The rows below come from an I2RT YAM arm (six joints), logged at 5 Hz.
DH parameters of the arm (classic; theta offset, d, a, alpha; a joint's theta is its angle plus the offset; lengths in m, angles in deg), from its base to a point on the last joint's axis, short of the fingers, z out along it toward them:
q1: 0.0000 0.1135 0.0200 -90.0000
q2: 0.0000 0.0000 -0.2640 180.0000
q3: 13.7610 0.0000 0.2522 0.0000
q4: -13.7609 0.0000 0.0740 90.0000
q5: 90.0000 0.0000 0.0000 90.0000
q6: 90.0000 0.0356 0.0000 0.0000
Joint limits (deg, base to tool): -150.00..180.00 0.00..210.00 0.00..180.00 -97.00..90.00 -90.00..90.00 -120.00..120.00
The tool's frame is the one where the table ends.
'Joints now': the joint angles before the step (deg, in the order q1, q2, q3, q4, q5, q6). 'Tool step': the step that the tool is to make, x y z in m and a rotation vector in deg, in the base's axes. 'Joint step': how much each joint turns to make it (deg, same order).
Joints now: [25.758 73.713 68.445 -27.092 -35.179 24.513]
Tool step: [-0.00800 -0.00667 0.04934 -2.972 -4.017 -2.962]
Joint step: [0.001 -0.001 11.452 -10.534 4.853 -2.602]
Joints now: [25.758 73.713 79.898 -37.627 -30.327 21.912]
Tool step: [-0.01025 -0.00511 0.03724 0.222 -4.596 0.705]
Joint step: [0.001 -0.001 8.044 -4.919 0.285 -2.208]
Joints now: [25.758 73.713 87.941 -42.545 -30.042 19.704]
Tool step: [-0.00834 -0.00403 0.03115 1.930 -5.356 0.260]
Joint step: [0.002 0.000 5.945 -0.655 0.022 -0.743]
